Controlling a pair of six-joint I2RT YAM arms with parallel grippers.
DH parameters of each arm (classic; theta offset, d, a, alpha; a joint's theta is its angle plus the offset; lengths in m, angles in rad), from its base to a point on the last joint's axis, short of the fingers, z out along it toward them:
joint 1: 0 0.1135 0.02 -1.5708
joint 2: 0 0 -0.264 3.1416
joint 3: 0.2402 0 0.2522 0
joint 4: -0.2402 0 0.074 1.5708
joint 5: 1.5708 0 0 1.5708
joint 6: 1.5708 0.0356 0 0
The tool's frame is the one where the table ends.
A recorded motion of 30 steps. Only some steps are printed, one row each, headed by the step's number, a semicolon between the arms.
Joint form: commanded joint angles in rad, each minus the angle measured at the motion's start. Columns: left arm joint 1, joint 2, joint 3, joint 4, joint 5, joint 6; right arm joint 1, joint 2, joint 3, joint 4, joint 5, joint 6.
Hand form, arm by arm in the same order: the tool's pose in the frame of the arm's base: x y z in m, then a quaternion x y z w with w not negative. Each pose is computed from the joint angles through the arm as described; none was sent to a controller.
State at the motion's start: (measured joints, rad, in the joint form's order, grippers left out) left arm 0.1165 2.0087 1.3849 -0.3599 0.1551 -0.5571; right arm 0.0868 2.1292 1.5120 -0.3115 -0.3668 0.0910
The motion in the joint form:
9: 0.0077 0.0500 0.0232 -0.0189 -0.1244 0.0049; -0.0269 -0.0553 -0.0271 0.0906 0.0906 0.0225
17: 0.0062 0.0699 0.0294 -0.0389 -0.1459 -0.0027; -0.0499 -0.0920 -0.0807 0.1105 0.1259 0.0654
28: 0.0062 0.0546 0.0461 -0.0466 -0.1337 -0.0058; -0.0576 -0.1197 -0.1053 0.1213 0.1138 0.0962
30: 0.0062 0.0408 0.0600 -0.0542 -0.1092 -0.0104; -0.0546 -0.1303 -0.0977 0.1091 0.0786 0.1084
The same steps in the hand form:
9: 0.4283 0.0524 0.1522 -0.31579 0.91026 -0.07124 0.25813; 0.4575 0.0372 0.1802 -0.02645 0.92070 0.15918 0.35535
17: 0.4283 0.0525 0.1446 -0.32284 0.91252 -0.05880 0.24419; 0.4487 0.0251 0.1807 0.01031 0.92225 0.14668 0.35754
28: 0.4303 0.0523 0.1553 -0.32163 0.90959 -0.06747 0.25426; 0.4436 0.0219 0.1858 0.02476 0.91885 0.15667 0.36134
30: 0.4316 0.0516 0.1647 -0.31951 0.90729 -0.08164 0.26090; 0.4428 0.0244 0.1919 0.02172 0.91599 0.17549 0.36012

